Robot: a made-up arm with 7 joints. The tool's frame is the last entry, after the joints.
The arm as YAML. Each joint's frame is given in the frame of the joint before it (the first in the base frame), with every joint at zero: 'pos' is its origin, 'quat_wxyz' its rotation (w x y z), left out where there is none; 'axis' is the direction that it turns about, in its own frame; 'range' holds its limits. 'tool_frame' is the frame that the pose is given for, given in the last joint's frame.
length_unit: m
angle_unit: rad
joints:
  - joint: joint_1
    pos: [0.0, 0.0, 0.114]
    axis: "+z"
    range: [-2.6, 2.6]
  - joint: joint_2
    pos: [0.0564, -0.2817, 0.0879]
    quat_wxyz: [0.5, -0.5, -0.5, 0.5]
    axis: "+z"
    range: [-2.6, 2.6]
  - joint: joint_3
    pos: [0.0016, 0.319, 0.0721]
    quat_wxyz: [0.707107, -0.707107, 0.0, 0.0]
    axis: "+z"
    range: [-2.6, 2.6]
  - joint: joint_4
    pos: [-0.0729, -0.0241, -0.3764]
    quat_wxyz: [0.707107, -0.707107, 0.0, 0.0]
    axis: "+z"
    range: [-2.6, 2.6]
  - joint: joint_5
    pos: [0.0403, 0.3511, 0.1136]
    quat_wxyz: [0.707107, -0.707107, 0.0, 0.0]
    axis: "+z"
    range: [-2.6, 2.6]
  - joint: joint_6
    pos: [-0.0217, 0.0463, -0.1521]
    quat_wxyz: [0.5, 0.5, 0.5, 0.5]
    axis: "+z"
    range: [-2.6, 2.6]
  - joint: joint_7
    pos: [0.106, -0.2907, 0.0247]
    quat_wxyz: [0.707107, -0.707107, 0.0, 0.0]
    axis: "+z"
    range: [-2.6, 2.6]
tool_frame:
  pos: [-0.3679, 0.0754, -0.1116]
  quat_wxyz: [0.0, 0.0, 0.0, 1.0]
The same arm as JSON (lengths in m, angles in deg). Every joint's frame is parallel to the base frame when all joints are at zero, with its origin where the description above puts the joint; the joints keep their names.
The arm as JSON. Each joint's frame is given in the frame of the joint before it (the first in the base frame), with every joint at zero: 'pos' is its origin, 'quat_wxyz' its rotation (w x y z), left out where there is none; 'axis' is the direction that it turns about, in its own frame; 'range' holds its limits. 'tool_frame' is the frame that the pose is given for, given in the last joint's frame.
{
  "length_unit": "m",
  "angle_unit": "deg",
  "joints": [
    {
      "joint": "joint_1",
      "pos": [
        0.0,
        0.0,
        0.114
      ],
      "axis": [
        0.0,
        0.0,
        1.0
      ],
      "range": [
        -148.97,
        148.97
      ]
    },
    {
      "joint": "joint_2",
      "pos": [
        0.0564,
        -0.2817,
        0.0879
      ],
      "axis": [
        -1.0,
        0.0,
        0.0
      ],
      "range": [
        -148.97,
        148.97
      ]
    },
    {
      "joint": "joint_3",
      "pos": [
        -0.0721,
        0.0016,
        -0.319
      ],
      "axis": [
        0.0,
        0.0,
        -1.0
      ],
      "range": [
        -148.97,
        148.97
      ]
    },
    {
      "joint": "joint_4",
      "pos": [
        -0.0241,
        -0.0729,
        0.3764
      ],
      "axis": [
        1.0,
        0.0,
        0.0
      ],
      "range": [
        -148.97,
        148.97
      ]
    },
    {
      "joint": "joint_5",
      "pos": [
        0.1136,
        0.0403,
        0.3511
      ],
      "axis": [
        0.0,
        0.0,
        1.0
      ],
      "range": [
        -148.97,
        148.97
      ]
    },
    {
      "joint": "joint_6",
      "pos": [
        -0.0463,
        -0.0217,
        -0.1521
      ],
      "axis": [
        0.0,
        1.0,
        0.0
      ],
      "range": [
        -148.97,
        148.97
      ]
    },
    {
      "joint": "joint_7",
      "pos": [
        -0.106,
        0.0247,
        -0.2907
      ],
      "axis": [
        0.0,
        0.0,
        1.0
      ],
      "range": [
        -148.97,
        148.97
      ]
    }
  ],
  "tool_frame": {
    "pos": [
      0.3679,
      -0.0754,
      -0.1116
    ]
  }
}

